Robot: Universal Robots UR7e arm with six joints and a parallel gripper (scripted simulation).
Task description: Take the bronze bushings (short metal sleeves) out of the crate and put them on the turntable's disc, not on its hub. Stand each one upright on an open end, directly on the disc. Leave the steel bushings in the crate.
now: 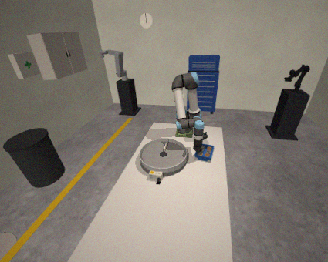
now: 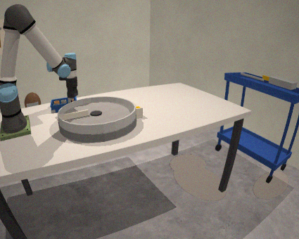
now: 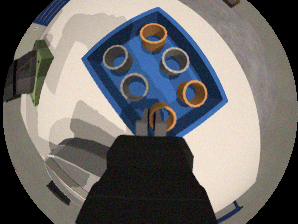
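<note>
Right now my hand is 5 cm to the right of the blue crate, 4 cm past it and 2 cm above it. From my hand the other things lie so: grey turntable 31 cm to the right, 9 cm ahead, 1 cm above.
</note>
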